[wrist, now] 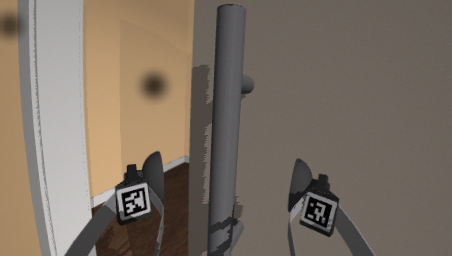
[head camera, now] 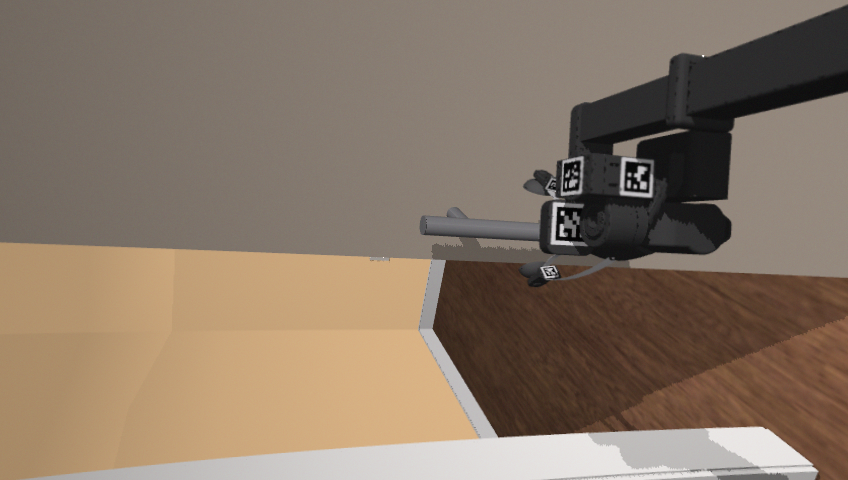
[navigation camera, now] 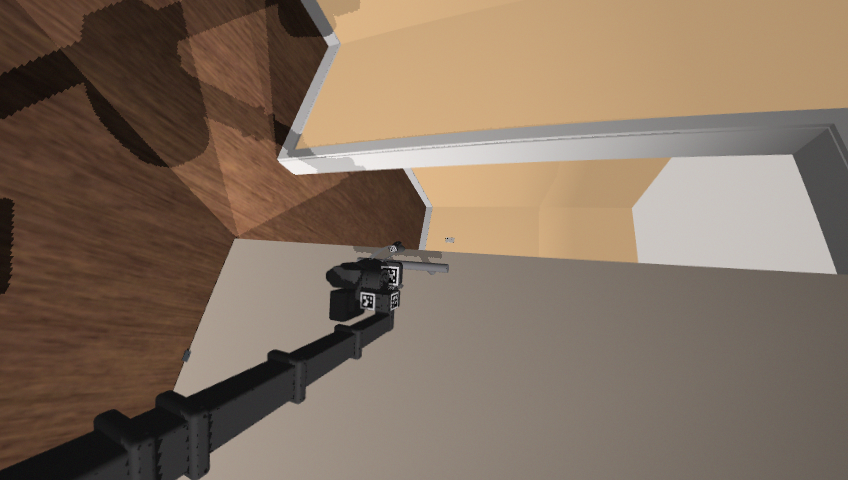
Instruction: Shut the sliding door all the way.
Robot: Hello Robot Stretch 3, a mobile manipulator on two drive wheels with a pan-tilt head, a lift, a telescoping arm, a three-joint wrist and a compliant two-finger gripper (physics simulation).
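Places are measured from the robot's base along level axes (x back, y left, z down), in metres.
Pixels of known places: gripper, fingertip midpoint: (wrist: 226,173) (head camera: 529,228).
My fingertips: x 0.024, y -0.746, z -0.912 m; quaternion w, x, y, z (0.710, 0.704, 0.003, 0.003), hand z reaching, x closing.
Note:
Behind a point stands the place of what it marks.
The sliding door (head camera: 238,118) @[x 0.134, y -0.794, z -1.281 m] (navigation camera: 565,356) @[x 0.217, y -0.761, z -1.370 m] (wrist: 360,75) @[x 0.152, y -0.787, z -1.003 m] is a flat grey-brown panel. A round grey bar handle (head camera: 476,227) @[x 0.022, y -0.764, z -0.981 m] (navigation camera: 431,267) @[x 0.021, y -0.764, z -1.005 m] (wrist: 228,100) @[x 0.023, y -0.764, z -0.971 m] stands off its face on short posts, near one edge. The door stands open: in the wrist view a gap shows between its edge and the white frame (head camera: 416,456) @[x -0.414, y -1.160, z -0.906 m] (navigation camera: 476,149) @[x -0.437, y -1.103, z -1.064 m] (wrist: 57,100) @[x -0.428, y -1.125, z -0.940 m]. My gripper (head camera: 537,228) @[x 0.024, y -0.747, z -0.912 m] (navigation camera: 400,266) @[x 0.024, y -0.747, z -0.912 m] (wrist: 226,173) @[x 0.024, y -0.747, z -0.912 m] is open wide. In the wrist view one fingertip is left of the bar and one right, both apart from it. The gripper body hides part of the bar in the head and navigation views.
Tan walls (head camera: 297,380) @[x -0.698, y -3.057, z -0.864 m] (navigation camera: 535,71) @[x -0.804, y -1.220, z -1.286 m] (wrist: 145,100) @[x -0.800, y -2.795, z -0.863 m] with white baseboard and a dark wooden floor (head camera: 535,344) @[x -0.395, y -2.271, z 0.000 m] (navigation camera: 119,267) @[x 0.082, y -0.464, z 0.000 m] (wrist: 175,200) @[x -0.389, y -2.395, z 0.000 m] show past the door edge. My arm (head camera: 773,65) @[x 0.103, y -0.306, z -1.017 m] (navigation camera: 238,404) @[x 0.094, y -0.183, z -1.019 m] reaches across the door's face. A pale panel (navigation camera: 726,208) @[x -0.331, y -2.045, z -2.438 m] shows beyond the frame.

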